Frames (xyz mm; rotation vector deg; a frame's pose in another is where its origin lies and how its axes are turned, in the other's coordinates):
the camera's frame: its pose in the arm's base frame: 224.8 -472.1 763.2 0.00 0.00 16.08
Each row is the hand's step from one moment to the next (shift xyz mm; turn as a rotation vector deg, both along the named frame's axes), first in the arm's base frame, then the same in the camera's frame.
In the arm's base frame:
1: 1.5 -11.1 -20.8 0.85 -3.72 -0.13
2: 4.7 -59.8 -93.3 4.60 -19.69 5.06
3: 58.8 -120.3 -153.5 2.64 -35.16 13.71
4: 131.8 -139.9 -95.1 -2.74 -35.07 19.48
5: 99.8 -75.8 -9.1 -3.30 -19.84 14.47
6: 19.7 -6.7 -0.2 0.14 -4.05 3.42
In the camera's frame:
1: -1.6 -11.1 -20.8 -0.21 -3.81 -0.13
2: -12.0 -58.8 -93.3 -1.03 -20.19 5.06
3: 23.2 -131.9 -153.5 -7.20 -34.52 13.71
4: 87.9 -170.9 -95.1 -12.35 -32.94 19.48
5: 74.9 -100.5 -9.1 -8.67 -18.15 14.47
6: 17.1 -11.9 -0.2 -0.99 -3.93 3.42

